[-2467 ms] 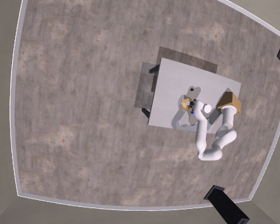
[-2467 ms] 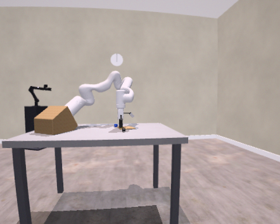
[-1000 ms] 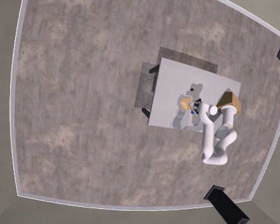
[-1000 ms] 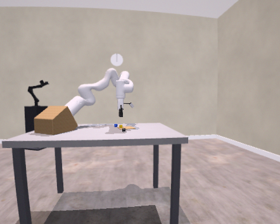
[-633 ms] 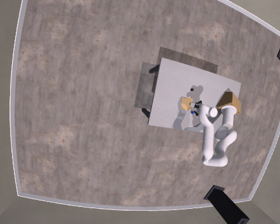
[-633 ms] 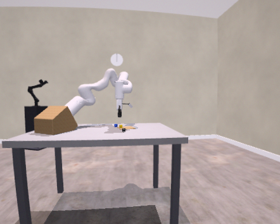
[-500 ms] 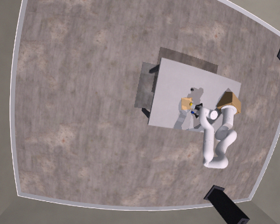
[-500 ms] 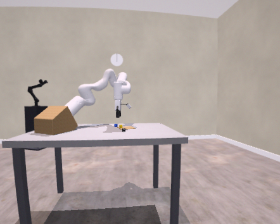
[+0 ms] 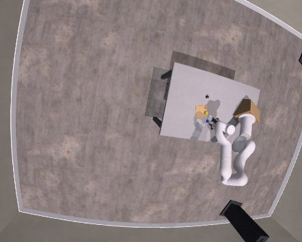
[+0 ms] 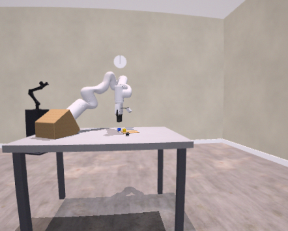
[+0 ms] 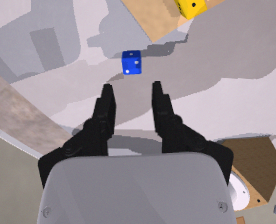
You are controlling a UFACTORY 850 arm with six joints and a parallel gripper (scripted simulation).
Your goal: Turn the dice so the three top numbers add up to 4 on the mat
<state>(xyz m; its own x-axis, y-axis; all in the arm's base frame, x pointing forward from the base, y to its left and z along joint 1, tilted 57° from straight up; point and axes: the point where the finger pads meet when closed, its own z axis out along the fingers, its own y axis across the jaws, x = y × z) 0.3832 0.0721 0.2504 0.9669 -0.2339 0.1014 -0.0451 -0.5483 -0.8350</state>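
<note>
Right now my hand is 9 cm above the blue die. The rest, counted from my hand: yellow die (9 cm below, 7 cm to the right, 7 cm ahead); tan mat (11 cm ahead, 10 cm below, 5 cm to the right); black die (22 cm to the right, 14 cm ahead, 9 cm below).
</note>
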